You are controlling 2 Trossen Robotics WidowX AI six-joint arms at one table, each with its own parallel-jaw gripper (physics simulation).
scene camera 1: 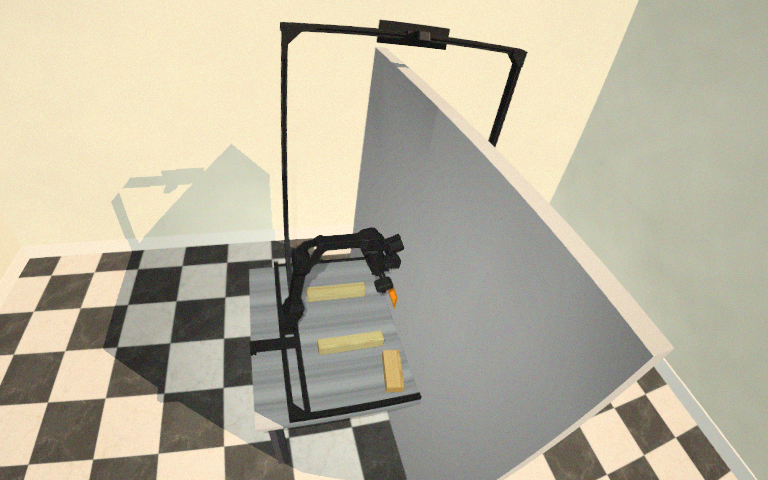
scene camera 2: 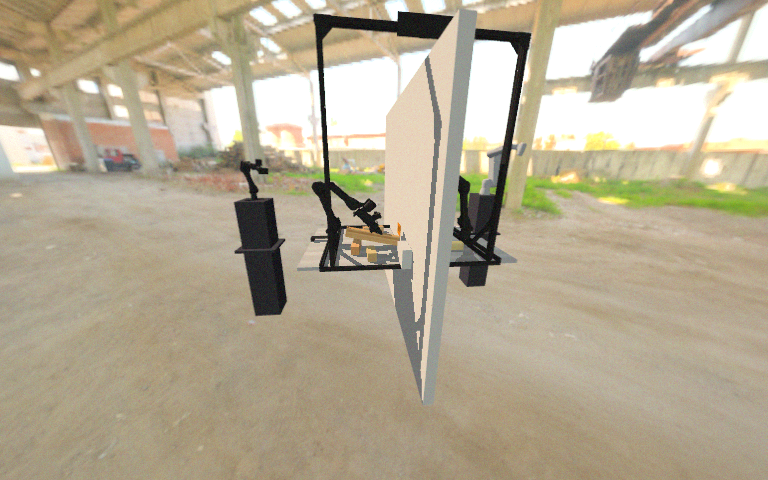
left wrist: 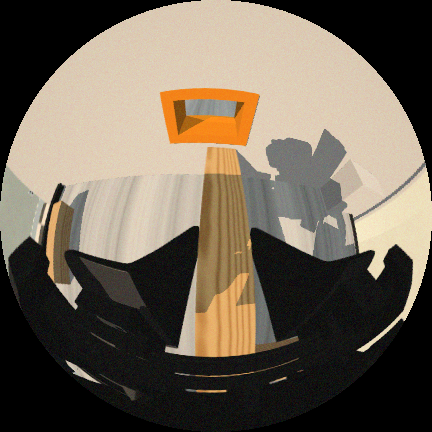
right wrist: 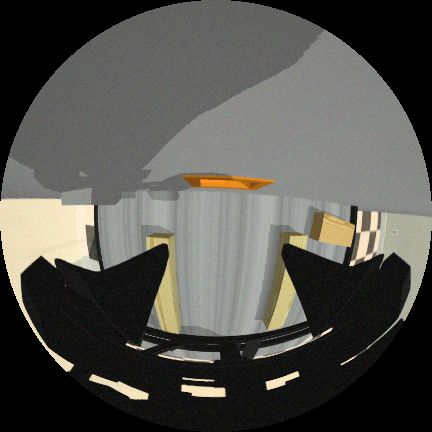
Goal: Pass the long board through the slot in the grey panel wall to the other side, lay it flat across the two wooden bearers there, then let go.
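Frame: origin at the left arm's base, x down, y ahead, z right, level; millimetres.
Where they show: left gripper, fingertip midpoint: [scene camera 2: 382,233] [left wrist: 224,232]; right gripper, fingertip midpoint: [right wrist: 227,250]; right arm's base at its link origin: [scene camera 1: 288,327] [scene camera 2: 464,237] [right wrist: 228,346].
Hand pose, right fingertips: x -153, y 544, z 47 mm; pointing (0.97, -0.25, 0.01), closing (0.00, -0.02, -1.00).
Observation:
After its pixels a point has its place.
The long light wood board [scene camera 2: 359,234] {x -65, y 174, z 80 mm} [left wrist: 223,200] {x -57, y 346, z 62 mm} is above the table, its far end close to the wall and showing just below the slot opening in the left wrist view. My left gripper [scene camera 2: 378,230] {x -62, y 319, z 62 mm} [left wrist: 224,232] {x -62, y 319, z 62 mm} is shut on it. The slot's orange frame [scene camera 1: 393,297] {x -59, y 475, z 47 mm} [scene camera 2: 398,227] {x -86, y 434, z 8 mm} [left wrist: 210,94] {x -111, y 430, z 46 mm} [right wrist: 262,183] {x -103, y 485, z 5 mm} is in the grey panel wall [scene camera 1: 481,283] {x -631, y 482, z -393 mm} [scene camera 2: 419,141] {x -585, y 433, z 432 mm} [left wrist: 210,45] {x -166, y 432, z 44 mm} [right wrist: 300,125]. Beyond the wall, two pale bearers, one [scene camera 1: 335,292] {x -23, y 703, z 138 mm} [right wrist: 170,310] {x -25, y 734, z 143 mm} and another [scene camera 1: 351,342] {x -25, y 687, z -119 mm} [right wrist: 279,300] {x -25, y 707, z -92 mm}, lie apart. My right gripper [scene camera 1: 385,289] {x -153, y 544, z 47 mm} [right wrist: 227,250] {x -153, y 544, z 47 mm} is open and empty near the slot, above the bearers' table.
A wood block [scene camera 1: 393,370] {x -19, y 559, z -263 mm} [right wrist: 332,230] {x -19, y 552, z -220 mm} lies near the wall beside one bearer. On the board's side, another wood block [left wrist: 61,245] {x -2, y 283, z -226 mm} lies at the left of the left wrist view. Small blocks [scene camera 2: 355,249] {x -15, y 147, z 213 mm} [scene camera 2: 371,255] {x -19, y 233, z 320 mm} are below the board. A black gantry [scene camera 1: 284,141] {x -621, y 887, z 344 mm} [scene camera 2: 323,113] {x -689, y 29, z 374 mm} surrounds the tables.

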